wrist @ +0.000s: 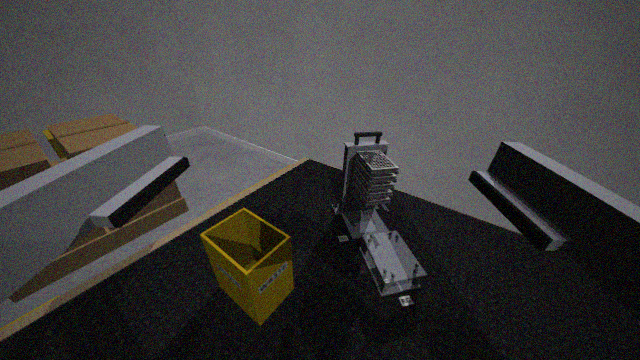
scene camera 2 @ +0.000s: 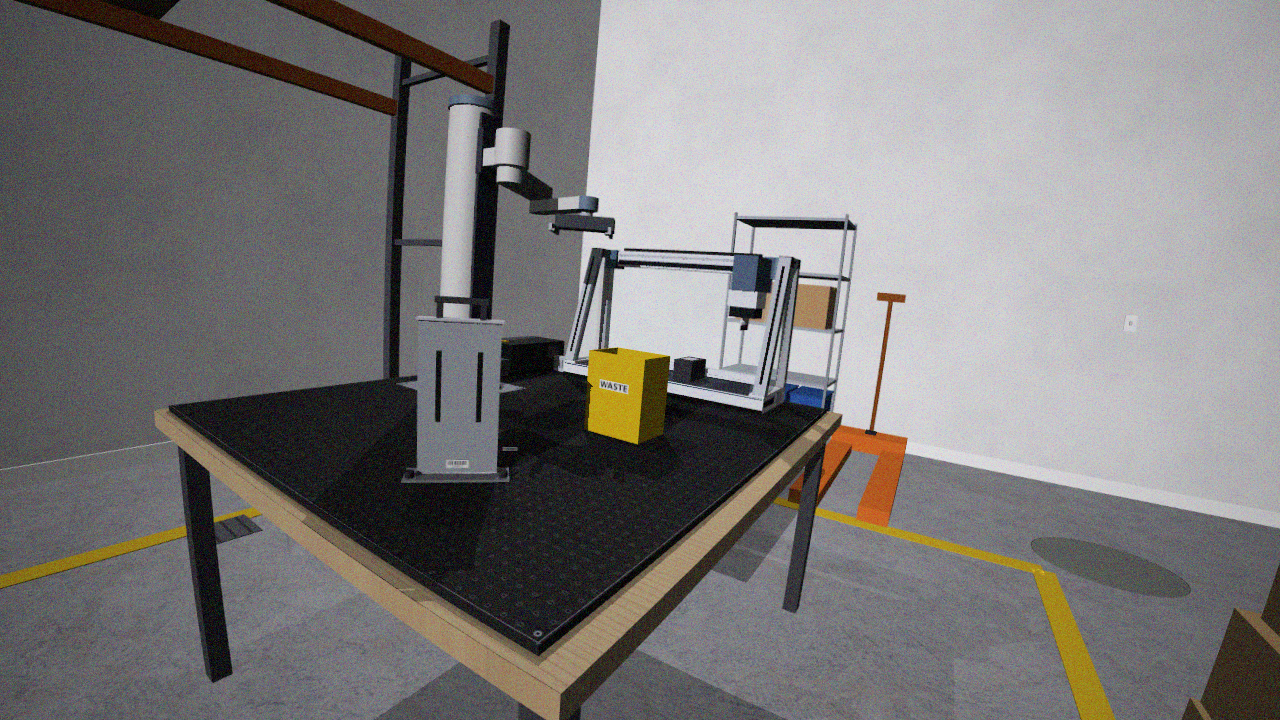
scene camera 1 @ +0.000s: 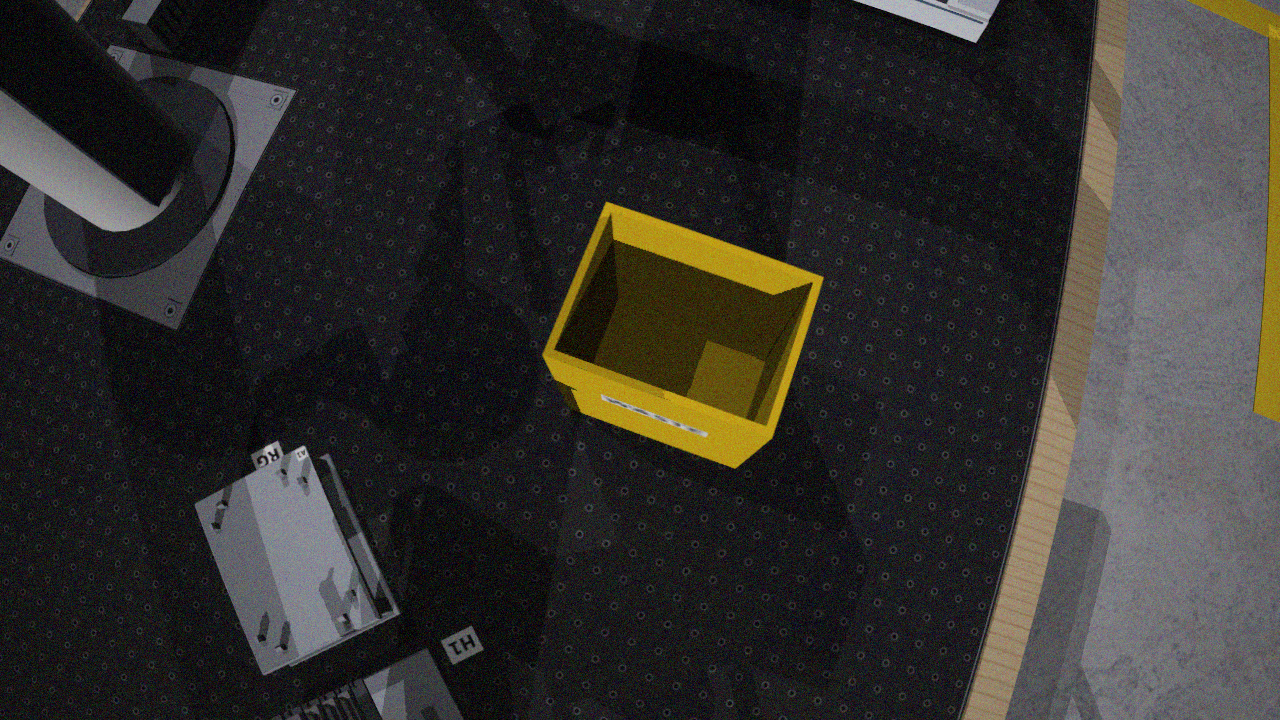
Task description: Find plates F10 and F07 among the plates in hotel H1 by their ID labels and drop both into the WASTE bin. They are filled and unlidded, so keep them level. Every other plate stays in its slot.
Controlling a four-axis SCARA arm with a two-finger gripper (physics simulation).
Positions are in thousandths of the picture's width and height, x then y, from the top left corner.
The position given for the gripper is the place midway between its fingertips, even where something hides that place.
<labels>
gripper: wrist 515,424; scene camera 2 453,317; not seen in scene camera 1 (out of frame)
</labels>
